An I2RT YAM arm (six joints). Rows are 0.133 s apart.
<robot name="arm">
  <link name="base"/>
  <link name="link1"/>
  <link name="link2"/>
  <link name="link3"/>
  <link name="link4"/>
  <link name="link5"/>
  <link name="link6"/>
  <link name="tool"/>
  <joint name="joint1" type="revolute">
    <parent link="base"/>
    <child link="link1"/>
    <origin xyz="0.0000 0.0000 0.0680" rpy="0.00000 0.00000 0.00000"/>
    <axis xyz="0 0 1"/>
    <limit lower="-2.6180" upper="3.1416"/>
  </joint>
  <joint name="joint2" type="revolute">
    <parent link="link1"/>
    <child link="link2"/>
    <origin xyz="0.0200 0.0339 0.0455" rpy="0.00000 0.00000 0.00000"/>
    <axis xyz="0 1 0"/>
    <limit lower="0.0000" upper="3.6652"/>
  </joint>
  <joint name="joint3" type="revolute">
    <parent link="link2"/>
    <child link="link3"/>
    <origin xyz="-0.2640 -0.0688 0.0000" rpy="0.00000 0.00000 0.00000"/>
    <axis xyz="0 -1 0"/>
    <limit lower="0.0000" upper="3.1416"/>
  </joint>
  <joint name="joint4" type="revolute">
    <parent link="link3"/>
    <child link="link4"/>
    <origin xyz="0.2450 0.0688 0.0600" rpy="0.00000 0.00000 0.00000"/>
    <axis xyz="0 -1 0"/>
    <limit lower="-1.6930" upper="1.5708"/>
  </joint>
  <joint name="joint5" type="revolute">
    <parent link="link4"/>
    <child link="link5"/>
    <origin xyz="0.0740 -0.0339 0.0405" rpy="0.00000 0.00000 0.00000"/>
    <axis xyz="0 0 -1"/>
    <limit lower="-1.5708" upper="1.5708"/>
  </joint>
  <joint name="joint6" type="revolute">
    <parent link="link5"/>
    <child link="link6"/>
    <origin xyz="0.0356 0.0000 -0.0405" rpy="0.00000 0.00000 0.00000"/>
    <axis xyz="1 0 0"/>
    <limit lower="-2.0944" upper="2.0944"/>
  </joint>
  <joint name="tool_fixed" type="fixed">
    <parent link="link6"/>
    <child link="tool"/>
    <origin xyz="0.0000 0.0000 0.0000" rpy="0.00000 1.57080 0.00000"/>
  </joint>
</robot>
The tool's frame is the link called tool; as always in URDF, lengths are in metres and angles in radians.
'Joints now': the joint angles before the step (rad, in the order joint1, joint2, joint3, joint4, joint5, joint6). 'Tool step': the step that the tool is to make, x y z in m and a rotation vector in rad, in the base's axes. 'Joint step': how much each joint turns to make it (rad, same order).
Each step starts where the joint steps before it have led.
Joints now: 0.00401, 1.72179, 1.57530, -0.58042, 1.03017, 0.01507
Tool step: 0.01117, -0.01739, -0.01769, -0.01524, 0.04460, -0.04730
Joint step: -0.04387, 0.05381, 0.00002, 0.02556, 0.01336, -0.01869
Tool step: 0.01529, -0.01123, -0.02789, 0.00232, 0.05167, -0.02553
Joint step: -0.02595, 0.07778, -0.00005, 0.02711, -0.00001, -0.00117
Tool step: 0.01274, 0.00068, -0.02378, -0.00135, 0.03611, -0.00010
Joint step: 0.00382, 0.06488, 0.00005, 0.02820, 0.00534, 0.00079
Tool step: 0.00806, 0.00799, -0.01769, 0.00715, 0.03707, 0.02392
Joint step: 0.01946, 0.04425, 0.00000, 0.00684, -0.00685, 0.00001
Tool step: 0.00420, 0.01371, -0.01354, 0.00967, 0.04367, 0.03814
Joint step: 0.03166, 0.02935, -0.00157, -0.01330, -0.01069, 0.00036
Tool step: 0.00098, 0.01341, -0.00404, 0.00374, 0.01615, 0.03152
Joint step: 0.03090, 0.00763, -0.00075, -0.01070, -0.00344, 0.00343
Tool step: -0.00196, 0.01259, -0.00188, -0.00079, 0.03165, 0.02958
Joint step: 0.02936, 0.00002, -0.00074, -0.03089, -0.00038, -0.00001
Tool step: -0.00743, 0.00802, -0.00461, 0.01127, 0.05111, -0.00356
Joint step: 0.01984, 0.00001, 0.00001, -0.09574, 0.00000, 0.05302
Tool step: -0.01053, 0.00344, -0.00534, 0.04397, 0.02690, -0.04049
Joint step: 0.00917, -0.00037, 0.00039, -0.12860, -0.02059, 0.12250
